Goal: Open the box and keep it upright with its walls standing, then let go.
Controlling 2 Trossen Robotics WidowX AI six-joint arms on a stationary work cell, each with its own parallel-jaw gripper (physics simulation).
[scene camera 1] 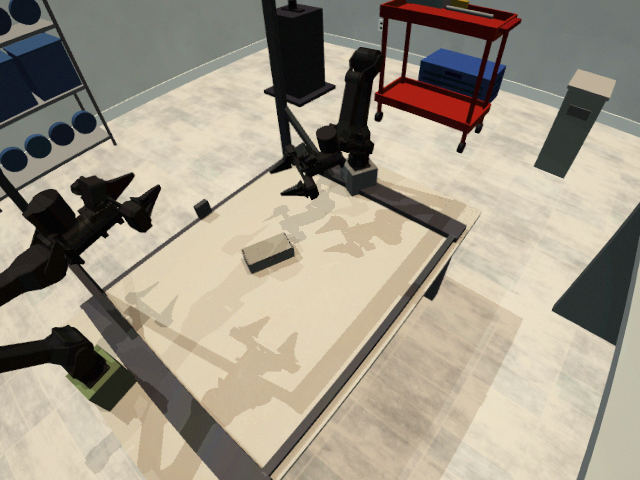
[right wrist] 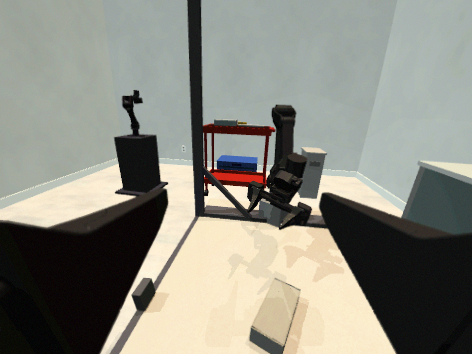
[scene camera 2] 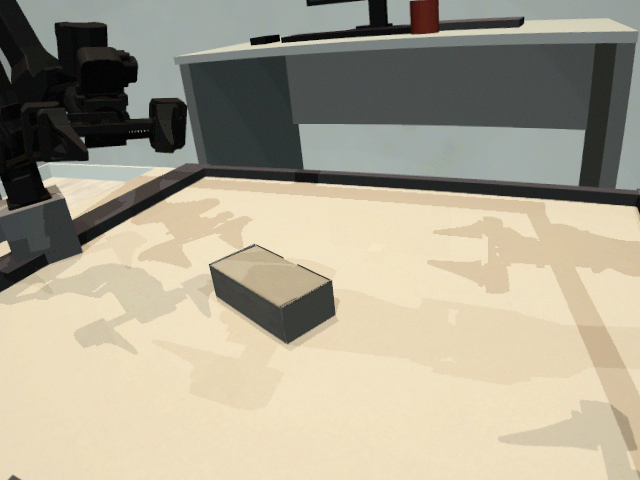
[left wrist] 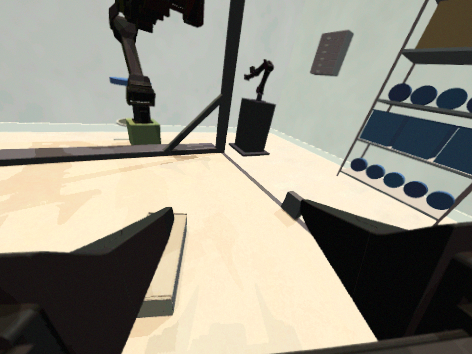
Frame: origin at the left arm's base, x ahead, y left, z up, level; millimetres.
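Seen in the pictures: left gripper, fingertip midpoint: (scene camera 1: pixel 275 183) (right wrist: pixel 262 219) (scene camera 2: pixel 131 152) (left wrist: pixel 238 209); right gripper, fingertip midpoint: (scene camera 1: pixel 146 179) (right wrist: pixel 245 197); left arm's base, link origin: (scene camera 1: pixel 359 163) (scene camera 2: pixel 28 199); right arm's base, link origin: (scene camera 1: pixel 92 370) (left wrist: pixel 142 121).
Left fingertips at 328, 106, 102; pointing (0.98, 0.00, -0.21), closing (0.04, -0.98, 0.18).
Observation:
Pixels of each thing's top centre, then the offset from my left fingertips to it, as dx, dy, dz. Level surfaces: height alone.
- small grey box, top centre: (scene camera 2: pixel 266 271) (left wrist: pixel 157 245) (right wrist: pixel 278 306) (scene camera 1: pixel 266 247) +77, +96, -152
- pale table, surface height: dz -199
- small dark block, top centre: (left wrist: pixel 297 196) (right wrist: pixel 142 286) (scene camera 1: pixel 200 203) +238, -184, -142
A small grey box (scene camera 1: pixel 267 252) (scene camera 2: pixel 269 279) (left wrist: pixel 170 275) (right wrist: pixel 276 311) with a beige top stands upright near the middle of the table. Its lid lies flat and shut; its dark side walls stand. My left gripper (scene camera 1: pixel 278 181) (scene camera 2: pixel 126 145) (left wrist: pixel 238 209) (right wrist: pixel 262 219) is open and empty. It is above the table behind the box in scene camera 1, well apart from it. In the left wrist view its left finger covers part of the box. My right gripper (scene camera 1: pixel 145 181) is open and empty, high at the table's left side in scene camera 1, away from the box.
Dark rails edge the pale table (scene camera 1: pixel 330 310) (scene camera 2: pixel 413 413). A small dark block (scene camera 1: pixel 202 208) (left wrist: pixel 292 204) (right wrist: pixel 144 294) sits on the thin rear rail. A dark upright post (scene camera 1: pixel 278 82) (left wrist: pixel 231 75) (right wrist: pixel 195 100) rises at a corner beside the left arm's base in scene camera 1.

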